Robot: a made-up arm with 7 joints. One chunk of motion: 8 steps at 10 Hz.
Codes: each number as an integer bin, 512 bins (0 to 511) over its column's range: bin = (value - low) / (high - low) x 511, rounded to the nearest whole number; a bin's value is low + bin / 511 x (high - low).
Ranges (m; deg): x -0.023..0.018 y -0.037..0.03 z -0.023..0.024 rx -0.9..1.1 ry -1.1..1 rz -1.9..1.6
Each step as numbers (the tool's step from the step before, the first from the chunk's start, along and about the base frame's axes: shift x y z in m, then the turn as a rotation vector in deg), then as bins.
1 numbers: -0.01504 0.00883 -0.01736 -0.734 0.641 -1.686
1 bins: 99 350 61 42 424 31
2 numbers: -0.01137 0.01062 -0.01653 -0.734 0.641 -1.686
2 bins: 145 363 70 42 424 31
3 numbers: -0.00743 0.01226 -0.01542 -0.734 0.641 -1.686
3 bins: 194 376 82 42 424 31
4 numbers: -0.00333 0.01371 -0.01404 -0.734 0.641 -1.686
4 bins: 245 387 97 42 424 31
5 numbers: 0.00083 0.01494 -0.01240 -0.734 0.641 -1.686
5 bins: 297 396 115 42 424 31
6 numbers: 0.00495 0.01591 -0.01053 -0.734 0.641 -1.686
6 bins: 348 404 136 42 424 31
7 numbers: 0.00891 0.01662 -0.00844 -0.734 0.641 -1.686
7 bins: 398 409 158 42 424 31
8 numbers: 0.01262 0.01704 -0.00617 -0.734 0.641 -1.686
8 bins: 444 412 183 42 424 31
